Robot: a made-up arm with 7 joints. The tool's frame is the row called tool.
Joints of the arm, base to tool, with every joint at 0 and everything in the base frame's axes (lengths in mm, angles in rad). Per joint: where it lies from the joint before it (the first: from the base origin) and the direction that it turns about. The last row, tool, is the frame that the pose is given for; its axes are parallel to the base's.
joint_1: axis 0 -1 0 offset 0 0 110
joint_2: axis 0 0 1 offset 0 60 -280
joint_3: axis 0 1 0 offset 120 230 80
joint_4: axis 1 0 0 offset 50 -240 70
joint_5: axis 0 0 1 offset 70 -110 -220
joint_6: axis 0 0 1 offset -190 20 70
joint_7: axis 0 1 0 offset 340 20 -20
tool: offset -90 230 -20
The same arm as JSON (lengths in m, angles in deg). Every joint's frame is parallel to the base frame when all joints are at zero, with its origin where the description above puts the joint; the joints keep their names.
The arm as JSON. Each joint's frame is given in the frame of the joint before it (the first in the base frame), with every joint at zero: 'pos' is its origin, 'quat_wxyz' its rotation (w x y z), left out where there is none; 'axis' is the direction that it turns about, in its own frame. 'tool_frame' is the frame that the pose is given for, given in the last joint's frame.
{"length_unit": "m", "angle_unit": "deg", "joints": [{"joint": "joint_1", "pos": [0.0, 0.0, 0.11], "axis": [0.0, -1.0, 0.0]}, {"joint": "joint_2", "pos": [0.0, 0.06, -0.28], "axis": [0.0, 0.0, 1.0]}, {"joint": "joint_3", "pos": [0.12, 0.23, 0.08], "axis": [0.0, 1.0, 0.0]}, {"joint": "joint_4", "pos": [0.05, -0.24, 0.07], "axis": [1.0, 0.0, 0.0]}, {"joint": "joint_5", "pos": [0.07, -0.11, -0.22], "axis": [0.0, 0.0, 1.0]}, {"joint": "joint_6", "pos": [-0.19, 0.02, 0.07], "axis": [0.0, 0.0, 1.0]}, {"joint": "joint_7", "pos": [0.34, 0.02, -0.02], "axis": [0.0, 1.0, 0.0]}], "tool_frame": {"pos": [-0.09, 0.23, -0.02]}}
